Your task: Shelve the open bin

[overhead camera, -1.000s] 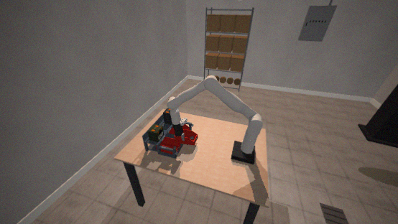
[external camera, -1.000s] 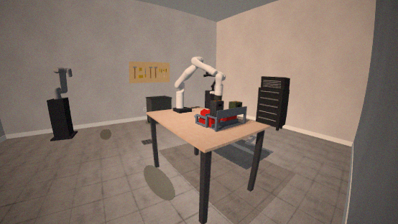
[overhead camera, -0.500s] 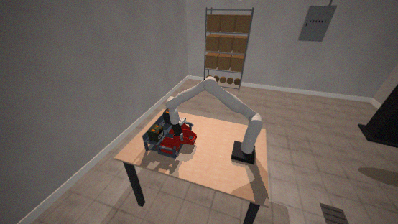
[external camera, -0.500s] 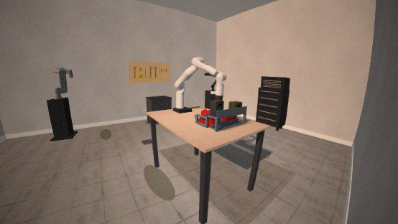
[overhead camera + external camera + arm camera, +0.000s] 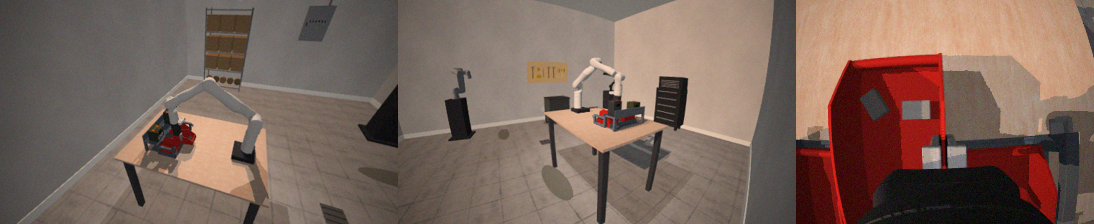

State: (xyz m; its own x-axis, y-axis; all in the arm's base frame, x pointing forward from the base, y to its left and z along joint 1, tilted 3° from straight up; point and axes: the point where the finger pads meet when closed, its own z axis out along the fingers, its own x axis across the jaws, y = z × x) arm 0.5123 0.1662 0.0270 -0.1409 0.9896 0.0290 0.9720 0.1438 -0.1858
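Now: hand 14 cm short of the blue-grey shelf, 3 cm to the left of it and 9 cm above it.
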